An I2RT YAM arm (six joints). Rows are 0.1 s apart.
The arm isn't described. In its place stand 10 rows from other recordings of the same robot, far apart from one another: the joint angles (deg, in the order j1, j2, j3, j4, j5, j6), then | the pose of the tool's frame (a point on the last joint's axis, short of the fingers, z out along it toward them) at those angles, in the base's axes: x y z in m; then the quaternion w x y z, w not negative.
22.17, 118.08, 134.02, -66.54, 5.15, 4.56 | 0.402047, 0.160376, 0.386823, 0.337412, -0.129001, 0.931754, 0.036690
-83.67, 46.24, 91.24, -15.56, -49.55, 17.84 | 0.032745, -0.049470, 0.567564, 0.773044, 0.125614, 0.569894, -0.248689
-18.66, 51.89, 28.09, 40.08, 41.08, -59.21 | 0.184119, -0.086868, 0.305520, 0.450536, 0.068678, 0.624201, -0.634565
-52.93, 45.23, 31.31, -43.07, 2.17, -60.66 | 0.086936, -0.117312, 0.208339, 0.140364, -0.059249, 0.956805, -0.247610
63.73, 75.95, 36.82, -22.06, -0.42, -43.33 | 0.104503, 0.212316, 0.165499, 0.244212, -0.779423, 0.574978, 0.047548
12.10, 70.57, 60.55, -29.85, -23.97, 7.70 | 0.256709, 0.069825, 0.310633, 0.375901, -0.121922, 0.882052, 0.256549
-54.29, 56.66, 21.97, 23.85, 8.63, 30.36 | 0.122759, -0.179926, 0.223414, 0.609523, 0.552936, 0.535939, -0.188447
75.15, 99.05, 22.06, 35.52, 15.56, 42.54 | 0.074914, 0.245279, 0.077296, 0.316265, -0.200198, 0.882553, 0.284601
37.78, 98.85, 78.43, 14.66, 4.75, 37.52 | 0.333822, 0.255023, 0.334120, 0.549339, 0.026111, 0.741166, 0.384991
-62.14, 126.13, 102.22, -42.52, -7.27, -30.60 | 0.222528, -0.411352, 0.182088, 0.185564, 0.253051, 0.943699, -0.104710
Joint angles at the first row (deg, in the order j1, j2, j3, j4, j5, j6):
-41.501 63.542 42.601 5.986 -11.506 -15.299
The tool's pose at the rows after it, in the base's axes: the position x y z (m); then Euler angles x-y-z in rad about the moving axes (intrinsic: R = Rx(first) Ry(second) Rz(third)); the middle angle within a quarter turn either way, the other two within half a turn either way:
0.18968, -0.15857, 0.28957, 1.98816, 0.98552, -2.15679
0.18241, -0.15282, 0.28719, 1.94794, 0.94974, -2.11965
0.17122, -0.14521, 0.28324, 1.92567, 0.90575, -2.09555
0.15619, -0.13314, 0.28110, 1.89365, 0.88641, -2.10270
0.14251, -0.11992, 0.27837, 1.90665, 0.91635, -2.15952
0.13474, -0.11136, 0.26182, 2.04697, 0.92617, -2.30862
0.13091, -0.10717, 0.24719, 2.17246, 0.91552, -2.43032
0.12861, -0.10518, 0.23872, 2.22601, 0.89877, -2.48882
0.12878, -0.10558, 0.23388, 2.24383, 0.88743, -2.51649
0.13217, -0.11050, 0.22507, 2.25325, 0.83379, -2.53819
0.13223, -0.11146, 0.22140, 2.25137, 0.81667, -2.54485
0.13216, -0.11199, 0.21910, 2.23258, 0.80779, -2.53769
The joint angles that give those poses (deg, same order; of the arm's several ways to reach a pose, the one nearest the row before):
-41.305 60.595 40.203 7.256 -9.836 -15.573
-41.034 58.069 38.220 7.374 -7.229 -15.186
-41.028 54.375 35.770 6.183 -4.589 -14.820
-41.000 48.720 32.962 4.169 -3.201 -16.600
-41.037 42.981 30.794 0.568 -5.014 -19.281
-40.987 39.955 28.266 -4.421 -6.957 -21.874
-41.008 38.899 26.495 -7.985 -8.115 -23.688
-41.008 38.344 25.332 -9.519 -8.104 -24.924
-41.018 38.694 24.649 -9.365 -7.840 -25.840
-40.986 41.235 23.870 -7.829 -5.277 -26.865
-41.039 41.655 23.288 -7.234 -4.427 -27.383
-41.019 41.722 22.618 -6.081 -3.612 -27.716

